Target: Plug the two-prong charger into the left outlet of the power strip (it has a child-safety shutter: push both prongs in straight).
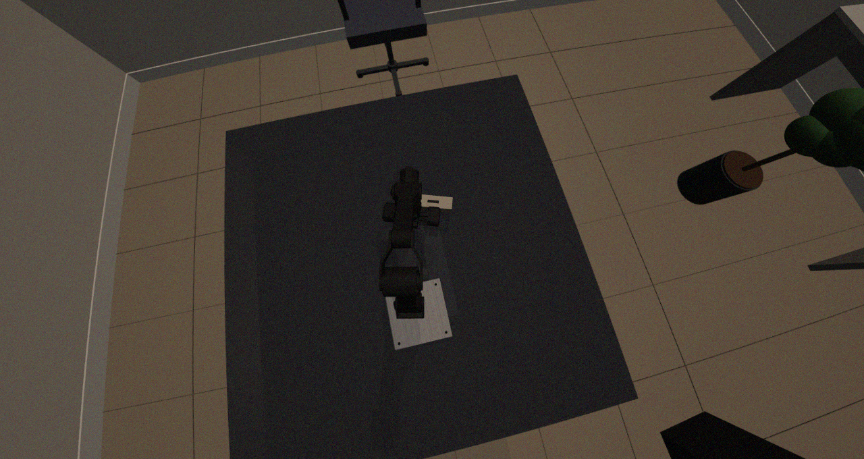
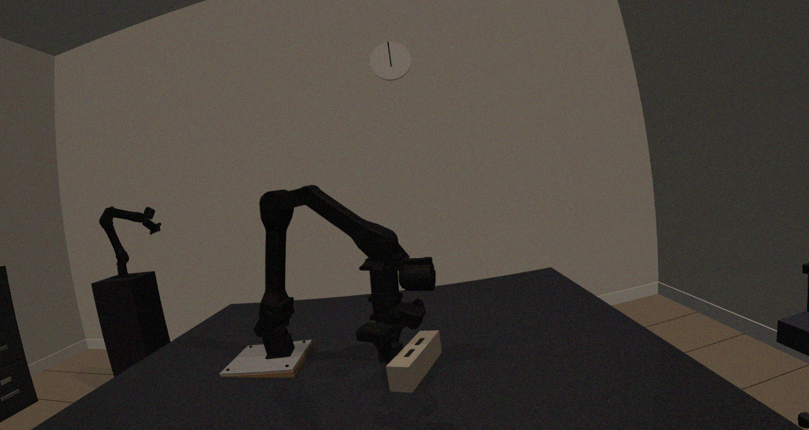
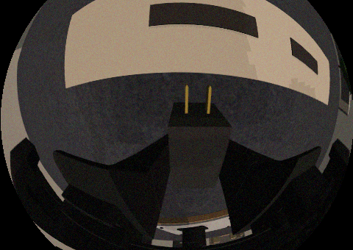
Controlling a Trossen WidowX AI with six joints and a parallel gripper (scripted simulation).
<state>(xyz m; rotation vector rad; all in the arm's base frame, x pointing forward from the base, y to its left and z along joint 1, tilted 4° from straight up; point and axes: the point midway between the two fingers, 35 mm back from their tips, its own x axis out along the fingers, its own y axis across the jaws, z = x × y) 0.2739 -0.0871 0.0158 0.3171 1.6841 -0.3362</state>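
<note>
My gripper tip is 20 mm short of the two-prong charger, 10 mm to the left of it and 10 mm below it.
</note>
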